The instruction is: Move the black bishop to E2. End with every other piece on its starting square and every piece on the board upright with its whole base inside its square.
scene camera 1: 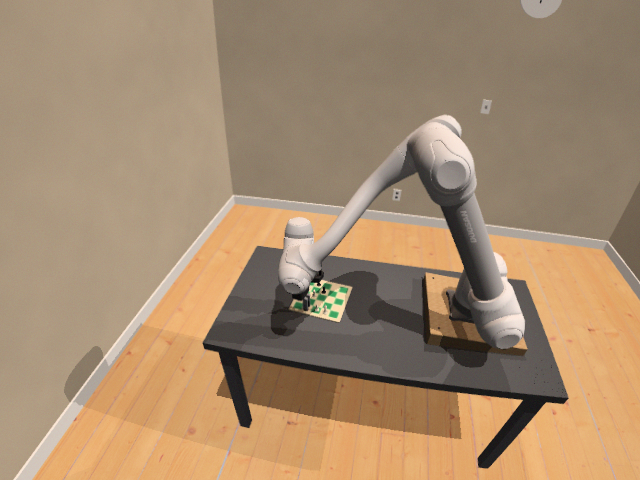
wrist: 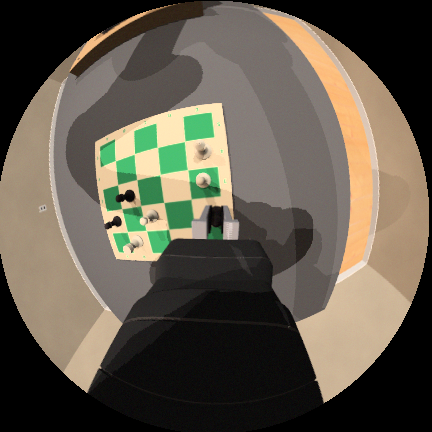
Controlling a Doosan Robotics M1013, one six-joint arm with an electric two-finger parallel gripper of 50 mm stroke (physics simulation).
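Frame: origin at the arm's base, x right, y ahead, z up, level; metres.
Seen in the pictures: gripper, fingertip midpoint: (scene camera 1: 306, 307) (wrist: 216, 213); arm's base, link origin: (scene camera 1: 468, 308).
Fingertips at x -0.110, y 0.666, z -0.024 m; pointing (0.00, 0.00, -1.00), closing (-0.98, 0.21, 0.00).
Observation:
Offsets run from my fingertips to a thing's middle. Level surfaces: height alone.
The chessboard {dx +0.084, dy -0.046, dz -0.017 m} (scene camera 1: 338, 302) (wrist: 172, 158) lies on the table, with green and cream squares. My gripper (scene camera 1: 306, 303) (wrist: 216, 213) is shut on the black bishop {dx +0.001, dy +0.003, dz +0.010 m} (wrist: 216, 217), beside the board's right edge in the wrist view, around E2 and E1. The bishop's base is hidden, so its height and exact square are unclear. A white piece {dx +0.008, dy -0.043, dz +0.002 m} (wrist: 203, 180) stands on E3 and a taller white piece {dx +0.001, dy -0.079, dz +0.008 m} (wrist: 202, 150) on E4. Other white pieces stand on C2 {dx +0.090, dy -0.012, dz +0.002 m} (wrist: 151, 216) and B1 {dx +0.132, dy +0.022, dz +0.003 m} (wrist: 134, 243). Black pieces stand on B3 {dx +0.120, dy -0.049, dz +0.002 m} (wrist: 128, 195) and A2 {dx +0.161, dy -0.017, dz +0.002 m} (wrist: 116, 221).
The dark table {dz -0.020 m} (scene camera 1: 372, 351) (wrist: 260, 150) carries the board and the wooden base plate (scene camera 1: 436, 310) under the arm. The arm's shadow falls over part of the board. The E3 piece is the closest one to the fingers.

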